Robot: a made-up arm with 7 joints. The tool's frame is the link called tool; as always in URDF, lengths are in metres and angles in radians.
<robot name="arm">
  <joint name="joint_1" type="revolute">
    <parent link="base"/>
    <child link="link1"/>
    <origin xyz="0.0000 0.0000 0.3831" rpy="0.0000 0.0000 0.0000"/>
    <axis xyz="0 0 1"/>
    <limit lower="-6.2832" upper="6.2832" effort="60" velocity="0.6"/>
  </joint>
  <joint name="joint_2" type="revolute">
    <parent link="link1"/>
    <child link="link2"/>
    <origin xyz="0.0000 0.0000 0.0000" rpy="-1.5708 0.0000 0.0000"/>
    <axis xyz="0 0 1"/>
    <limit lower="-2.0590" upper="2.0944" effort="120" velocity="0.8"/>
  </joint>
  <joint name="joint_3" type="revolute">
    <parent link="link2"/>
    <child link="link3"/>
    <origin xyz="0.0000 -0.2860 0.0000" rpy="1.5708 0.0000 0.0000"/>
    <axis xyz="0 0 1"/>
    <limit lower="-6.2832" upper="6.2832" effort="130" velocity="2.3"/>
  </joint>
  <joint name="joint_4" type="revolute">
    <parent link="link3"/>
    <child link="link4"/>
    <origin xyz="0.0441 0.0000 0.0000" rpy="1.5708 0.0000 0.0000"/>
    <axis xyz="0 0 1"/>
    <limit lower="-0.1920" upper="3.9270" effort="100" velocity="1.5"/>
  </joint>
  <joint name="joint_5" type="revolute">
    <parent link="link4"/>
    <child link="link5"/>
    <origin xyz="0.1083 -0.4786 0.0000" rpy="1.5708 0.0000 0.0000"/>
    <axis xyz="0 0 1"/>
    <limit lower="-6.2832" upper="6.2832" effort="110" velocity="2.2"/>
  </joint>
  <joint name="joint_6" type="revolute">
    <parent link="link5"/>
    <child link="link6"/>
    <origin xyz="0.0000 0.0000 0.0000" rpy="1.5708 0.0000 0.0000"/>
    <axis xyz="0 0 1"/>
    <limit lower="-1.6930" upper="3.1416" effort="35" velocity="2.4"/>
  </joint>
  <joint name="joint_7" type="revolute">
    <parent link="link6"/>
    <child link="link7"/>
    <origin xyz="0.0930 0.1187 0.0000" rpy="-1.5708 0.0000 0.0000"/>
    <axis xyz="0 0 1"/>
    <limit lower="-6.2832" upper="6.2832" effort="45" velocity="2.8"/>
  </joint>
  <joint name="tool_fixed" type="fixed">
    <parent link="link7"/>
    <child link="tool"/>
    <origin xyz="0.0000 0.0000 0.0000" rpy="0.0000 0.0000 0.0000"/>
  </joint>
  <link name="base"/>
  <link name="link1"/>
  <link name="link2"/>
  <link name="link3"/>
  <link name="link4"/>
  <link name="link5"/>
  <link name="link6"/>
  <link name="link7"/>
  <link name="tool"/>
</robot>
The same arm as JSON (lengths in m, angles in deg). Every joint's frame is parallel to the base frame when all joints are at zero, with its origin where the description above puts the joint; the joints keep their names.
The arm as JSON. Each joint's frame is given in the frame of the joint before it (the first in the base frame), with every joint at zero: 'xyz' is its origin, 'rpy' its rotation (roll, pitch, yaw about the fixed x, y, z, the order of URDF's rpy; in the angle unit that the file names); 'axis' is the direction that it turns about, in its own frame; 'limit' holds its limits. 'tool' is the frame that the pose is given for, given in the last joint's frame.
{"units": {"length": "m", "angle": "deg"}, "joints": [
  {"name": "joint_1", "type": "revolute", "origin": {"xyz": [0.0, 0.0, 0.3831], "rpy": [0.0, 0.0, 0.0]}, "axis": [0.0, 0.0, 1.0], "limit": {"lower": -360.0, "upper": 360.0}},
  {"name": "joint_2", "type": "revolute", "origin": {"xyz": [0.0, 0.0, 0.0], "rpy": [0.0, 0.0, 0.0]}, "axis": [0.0, 1.0, 0.0], "limit": {"lower": -117.97, "upper": 120.0}},
  {"name": "joint_3", "type": "revolute", "origin": {"xyz": [0.0, 0.0, 0.286], "rpy": [0.0, 0.0, 0.0]}, "axis": [0.0, 0.0, 1.0], "limit": {"lower": -360.0, "upper": 360.0}},
  {"name": "joint_4", "type": "revolute", "origin": {"xyz": [0.0441, 0.0, 0.0], "rpy": [0.0, 0.0, 0.0]}, "axis": [0.0, -1.0, 0.0], "limit": {"lower": -11.0, "upper": 225.0}},
  {"name": "joint_5", "type": "revolute", "origin": {"xyz": [0.1083, 0.0, -0.4786], "rpy": [0.0, 0.0, 0.0]}, "axis": [0.0, 0.0, -1.0], "limit": {"lower": -360.0, "upper": 360.0}},
  {"name": "joint_6", "type": "revolute", "origin": {"xyz": [0.0, 0.0, 0.0], "rpy": [0.0, 0.0, 0.0]}, "axis": [0.0, 1.0, 0.0], "limit": {"lower": -97.0, "upper": 180.0}},
  {"name": "joint_7", "type": "revolute", "origin": {"xyz": [0.093, 0.0, -0.1187], "rpy": [0.0, 0.0, 0.0]}, "axis": [0.0, 0.0, -1.0], "limit": {"lower": -360.0, "upper": 360.0}}
], "tool": {"origin": {"xyz": [0.0, 0.0, 0.0], "rpy": [-180.0, 0.0, 0.0]}}}

